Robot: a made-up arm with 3 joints.
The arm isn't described. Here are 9 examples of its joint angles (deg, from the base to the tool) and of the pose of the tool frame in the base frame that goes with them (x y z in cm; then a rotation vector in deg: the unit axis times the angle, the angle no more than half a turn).
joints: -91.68 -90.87 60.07
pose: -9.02 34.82 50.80 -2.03 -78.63 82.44
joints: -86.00 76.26 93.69
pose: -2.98 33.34 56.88 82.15 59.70 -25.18
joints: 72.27 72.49 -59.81
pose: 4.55 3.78 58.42 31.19 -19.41 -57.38
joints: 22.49 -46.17 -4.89
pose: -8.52 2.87 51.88 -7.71 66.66 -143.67
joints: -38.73 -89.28 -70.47
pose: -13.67 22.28 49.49 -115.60 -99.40 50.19
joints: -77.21 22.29 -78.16
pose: -12.14 29.85 55.60 -62.60 7.85 141.53
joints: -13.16 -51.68 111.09
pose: -14.58 11.75 55.15 107.08 16.76 110.44
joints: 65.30 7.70 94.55
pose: 2.79 2.98 58.33 -22.28 -113.61 -135.50
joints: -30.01 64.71 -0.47
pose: -15.52 21.09 59.01 21.74 81.83 129.90
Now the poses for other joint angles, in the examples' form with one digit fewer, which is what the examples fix.
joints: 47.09 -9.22 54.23
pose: -1.4 0.9 57.2 -34.0 -48.6 -148.2
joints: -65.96 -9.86 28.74
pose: -15.4 28.9 56.3 23.1 -5.6 100.0
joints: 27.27 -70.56 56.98
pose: -7.0 2.1 52.2 -71.5 29.4 -137.7
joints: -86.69 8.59 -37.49
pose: -11.1 33.2 55.5 -30.1 6.9 111.7
